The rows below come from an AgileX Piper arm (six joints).
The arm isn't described. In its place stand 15 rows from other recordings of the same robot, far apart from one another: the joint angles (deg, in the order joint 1, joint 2, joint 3, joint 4, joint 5, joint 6), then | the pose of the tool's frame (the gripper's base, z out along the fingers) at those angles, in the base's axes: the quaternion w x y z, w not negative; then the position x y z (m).
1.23 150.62 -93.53 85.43 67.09 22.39 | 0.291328 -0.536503 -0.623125 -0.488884 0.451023 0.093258 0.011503
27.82 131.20 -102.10 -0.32 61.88 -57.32 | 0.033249 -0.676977 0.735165 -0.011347 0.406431 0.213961 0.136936
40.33 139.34 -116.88 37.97 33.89 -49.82 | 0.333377 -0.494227 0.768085 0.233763 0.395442 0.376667 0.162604
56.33 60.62 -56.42 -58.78 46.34 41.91 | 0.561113 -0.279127 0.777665 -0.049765 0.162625 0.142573 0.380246
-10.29 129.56 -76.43 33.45 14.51 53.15 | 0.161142 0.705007 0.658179 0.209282 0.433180 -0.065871 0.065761
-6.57 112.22 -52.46 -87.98 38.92 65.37 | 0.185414 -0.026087 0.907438 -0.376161 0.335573 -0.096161 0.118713
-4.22 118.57 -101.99 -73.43 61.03 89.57 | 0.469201 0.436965 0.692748 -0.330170 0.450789 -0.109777 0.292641
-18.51 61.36 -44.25 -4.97 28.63 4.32 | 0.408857 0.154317 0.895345 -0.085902 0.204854 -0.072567 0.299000
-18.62 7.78 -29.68 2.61 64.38 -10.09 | 0.434139 0.066425 0.894113 -0.087597 0.011880 -0.000060 0.277229
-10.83 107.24 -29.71 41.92 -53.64 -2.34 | 0.526666 0.395345 0.732487 -0.172591 0.270742 -0.101641 0.113583
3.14 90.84 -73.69 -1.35 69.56 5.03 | 0.072866 0.013143 0.997236 -0.006132 0.305282 0.014735 0.283479
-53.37 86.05 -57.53 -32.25 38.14 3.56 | 0.120723 0.294661 0.899769 -0.298357 0.157559 -0.262184 0.255321
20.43 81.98 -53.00 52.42 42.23 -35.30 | 0.229653 -0.181509 0.897104 0.330935 0.248539 0.144303 0.264721
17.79 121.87 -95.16 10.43 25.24 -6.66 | 0.357216 -0.135319 0.918595 0.101337 0.459992 0.154976 0.204188
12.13 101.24 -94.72 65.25 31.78 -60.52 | 0.556385 -0.222729 0.756240 0.262541 0.402419 0.131009 0.385653
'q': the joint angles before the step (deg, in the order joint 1, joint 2, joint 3, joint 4, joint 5, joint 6). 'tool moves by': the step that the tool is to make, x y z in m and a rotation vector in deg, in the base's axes. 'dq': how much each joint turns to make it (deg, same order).
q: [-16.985 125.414 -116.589 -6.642 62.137 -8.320]
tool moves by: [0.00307 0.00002 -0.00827 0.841 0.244 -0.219]
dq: [0.000 1.002 0.001 0.630 -0.503 0.249]
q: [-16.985 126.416 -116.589 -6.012 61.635 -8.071]
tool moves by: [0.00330 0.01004 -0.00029 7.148 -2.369 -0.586]
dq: [0.000 -0.001 0.000 7.574 -0.179 -0.049]
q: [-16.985 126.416 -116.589 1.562 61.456 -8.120]
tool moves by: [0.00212 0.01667 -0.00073 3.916 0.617 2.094]
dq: [1.281 0.000 -0.001 4.030 1.760 -1.134]
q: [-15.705 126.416 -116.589 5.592 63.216 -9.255]
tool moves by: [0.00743 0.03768 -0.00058 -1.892 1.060 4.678]
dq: [4.924 -0.001 0.002 -2.288 0.563 0.520]
